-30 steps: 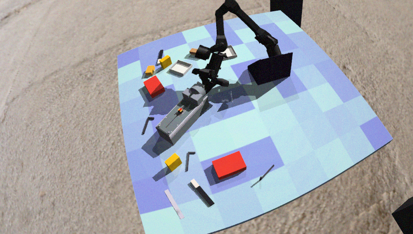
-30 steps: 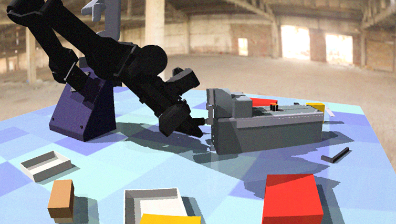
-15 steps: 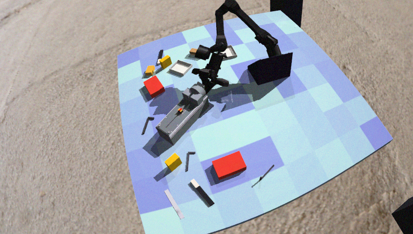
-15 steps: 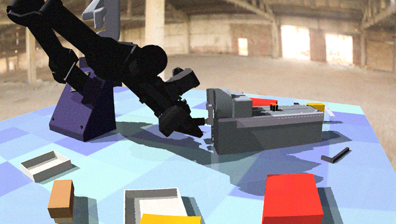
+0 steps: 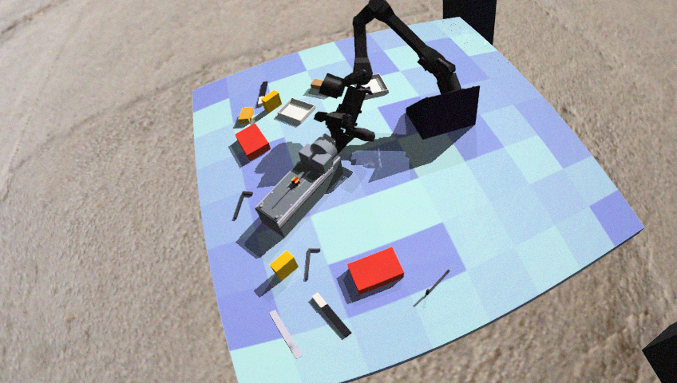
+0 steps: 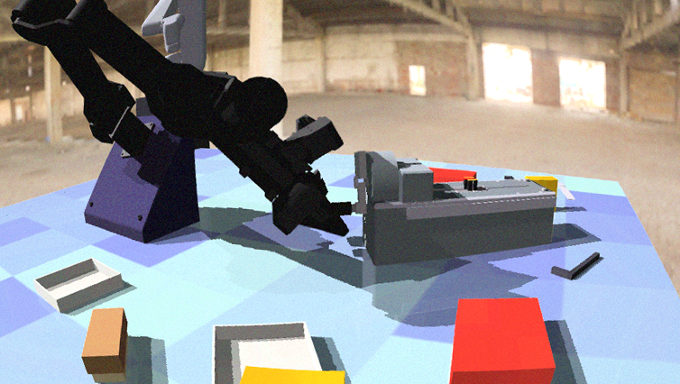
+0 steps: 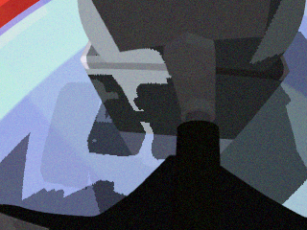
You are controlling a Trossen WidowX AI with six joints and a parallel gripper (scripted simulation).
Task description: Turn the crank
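My gripper tip is 30 mm below the dark crank handle, 20 mm past it and 10 mm to the left of it. The rest, counted from my gripper tip: red pointer (140 mm ahead, 90 mm to the left, 50 mm above); then tan block (340 mm to the right, 80 mm behind, 20 mm below).
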